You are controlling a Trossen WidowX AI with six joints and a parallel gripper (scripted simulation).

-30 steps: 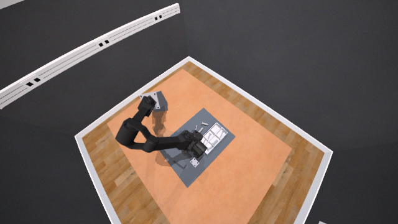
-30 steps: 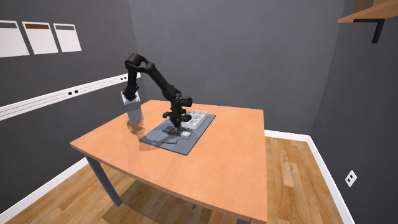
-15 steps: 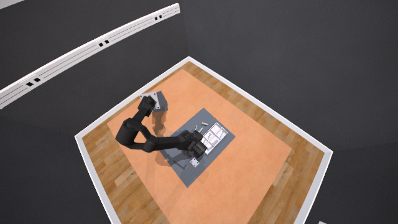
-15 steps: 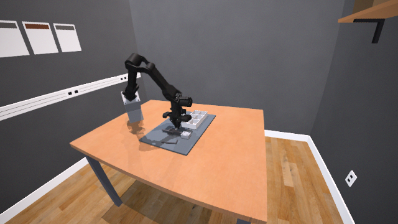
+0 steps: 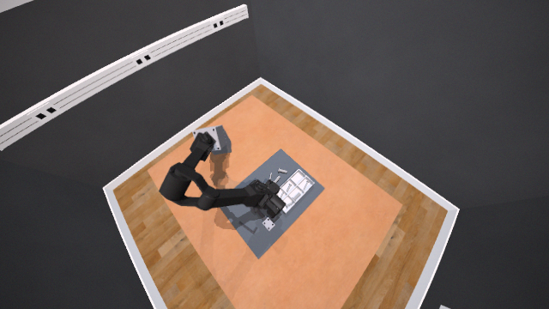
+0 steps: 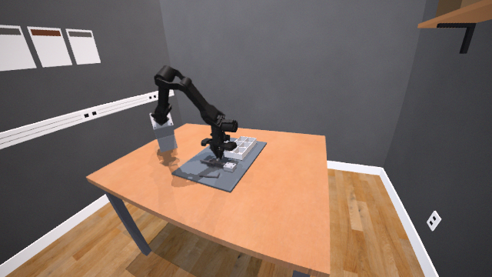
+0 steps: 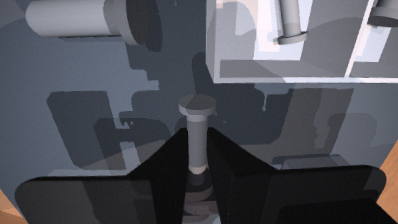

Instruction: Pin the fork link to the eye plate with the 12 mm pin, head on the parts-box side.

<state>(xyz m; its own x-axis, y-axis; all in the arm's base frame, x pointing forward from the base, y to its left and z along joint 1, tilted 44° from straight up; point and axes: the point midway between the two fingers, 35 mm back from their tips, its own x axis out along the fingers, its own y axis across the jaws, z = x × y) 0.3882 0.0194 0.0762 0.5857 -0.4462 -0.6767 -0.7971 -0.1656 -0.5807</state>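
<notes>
My gripper is now 5 cm to the left of the dark flat bar, 3 cm above it and 1 cm short of it. Also, from my hand: dark fork link 5 cm to the right, 3 cm below, 3 cm behind; grey mat 5 cm to the left, 5 cm below; thick headed pin 7 cm to the left, 4 cm behind, 3 cm below.
</notes>
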